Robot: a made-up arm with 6 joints. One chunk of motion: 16 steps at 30 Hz.
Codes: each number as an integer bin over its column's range. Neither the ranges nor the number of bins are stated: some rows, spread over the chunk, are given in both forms.
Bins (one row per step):
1: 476 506 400 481 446 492
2: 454 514 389 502 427 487
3: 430 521 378 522 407 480
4: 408 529 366 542 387 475
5: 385 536 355 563 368 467
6: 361 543 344 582 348 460
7: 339 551 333 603 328 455
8: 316 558 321 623 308 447
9: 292 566 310 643 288 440
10: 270 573 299 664 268 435
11: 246 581 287 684 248 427
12: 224 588 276 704 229 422
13: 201 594 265 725 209 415
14: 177 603 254 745 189 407
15: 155 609 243 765 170 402
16: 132 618 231 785 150 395
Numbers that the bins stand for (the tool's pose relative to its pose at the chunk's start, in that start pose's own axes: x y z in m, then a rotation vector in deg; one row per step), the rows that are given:
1: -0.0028 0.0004 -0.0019 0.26 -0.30 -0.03
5: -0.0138 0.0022 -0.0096 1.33 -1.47 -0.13
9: -0.0249 0.0040 -0.0172 2.37 -2.68 -0.24
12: -0.0331 0.0053 -0.0230 3.16 -3.56 -0.31
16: -0.0441 0.0071 -0.0307 4.22 -4.75 -0.42
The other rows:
2: -0.0055 0.0009 -0.0038 0.53 -0.59 -0.05
3: -0.0083 0.0013 -0.0057 0.79 -0.89 -0.08
4: -0.0110 0.0018 -0.0077 1.05 -1.19 -0.10
6: -0.0166 0.0026 -0.0115 1.57 -1.77 -0.16
7: -0.0193 0.0031 -0.0133 1.85 -2.08 -0.18
8: -0.0220 0.0035 -0.0154 2.11 -2.38 -0.21
10: -0.0276 0.0044 -0.0191 2.64 -2.98 -0.26
11: -0.0305 0.0049 -0.0212 2.90 -3.28 -0.29
13: -0.0359 0.0057 -0.0249 3.43 -3.86 -0.34
14: -0.0387 0.0062 -0.0268 3.69 -4.16 -0.37
15: -0.0414 0.0066 -0.0286 3.95 -4.45 -0.39

